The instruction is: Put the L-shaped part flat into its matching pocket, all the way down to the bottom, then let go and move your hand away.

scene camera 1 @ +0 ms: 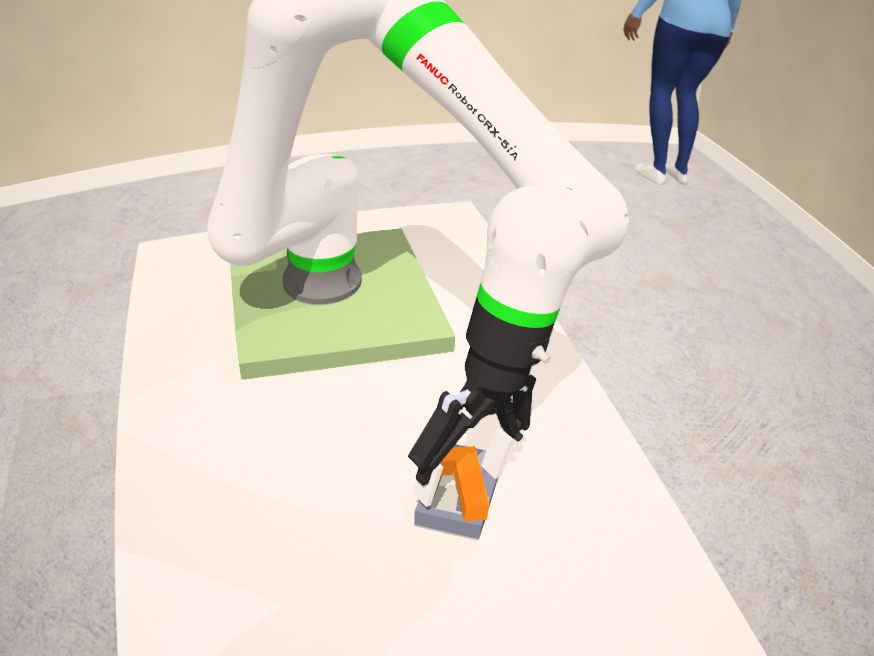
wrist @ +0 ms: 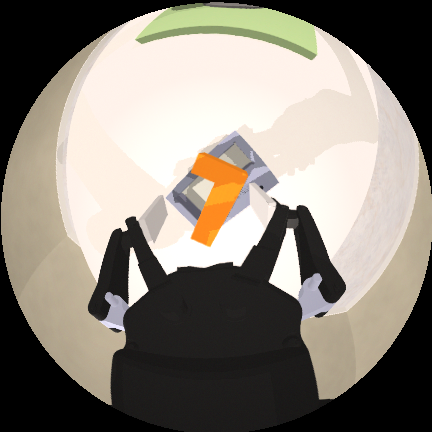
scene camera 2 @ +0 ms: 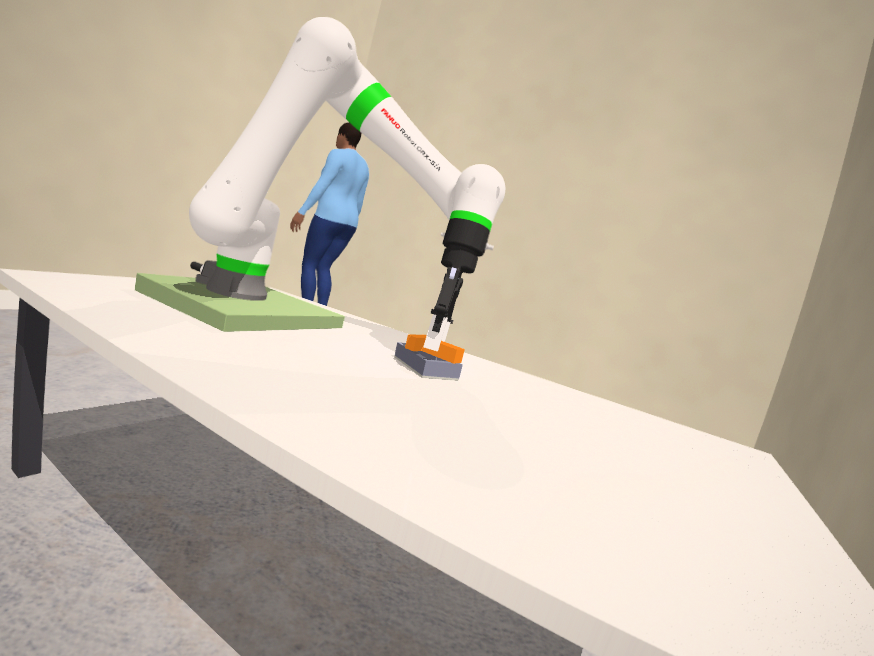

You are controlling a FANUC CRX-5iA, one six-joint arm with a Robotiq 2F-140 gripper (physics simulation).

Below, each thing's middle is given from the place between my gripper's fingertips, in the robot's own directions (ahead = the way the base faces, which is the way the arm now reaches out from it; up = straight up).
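Labels:
Relative to the orange L-shaped part (scene camera 1: 462, 462), my hand is 10 mm to the right. Grey block with pocket (scene camera 1: 444, 515), measured from my hand: 10 mm to the left, 10 mm behind, 30 mm below.

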